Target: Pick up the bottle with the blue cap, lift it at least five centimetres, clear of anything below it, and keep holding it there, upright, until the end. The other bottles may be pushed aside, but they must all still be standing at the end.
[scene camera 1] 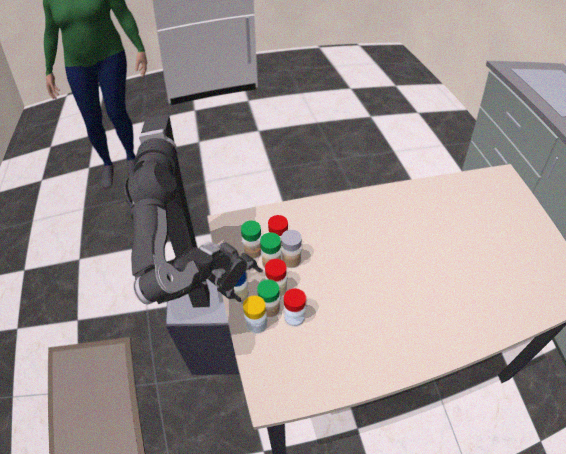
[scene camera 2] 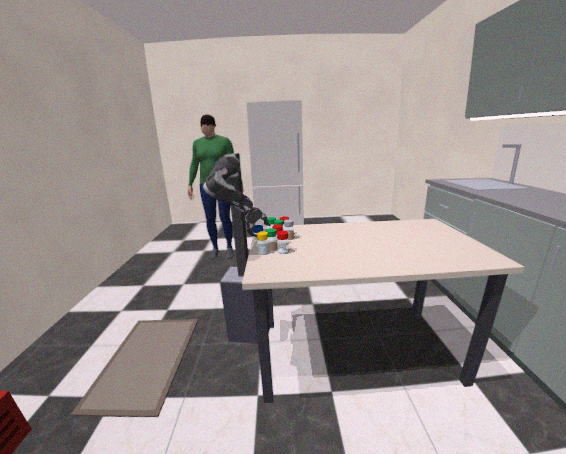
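Observation:
The bottle with the blue cap stands upright near the table's left edge, partly hidden by my hand in the scene camera 1 view. My gripper is open, close over this bottle, with one fingertip toward the far side and one toward the near side. Whether the fingers touch it I cannot tell. Beside it stand a yellow-capped bottle, a green-capped bottle and a red-capped bottle.
Another red-capped bottle stands nearer the front. Behind stand two green-capped bottles, a grey-capped bottle and a red-capped bottle. All stand on the wooden table. A person stands behind the arm.

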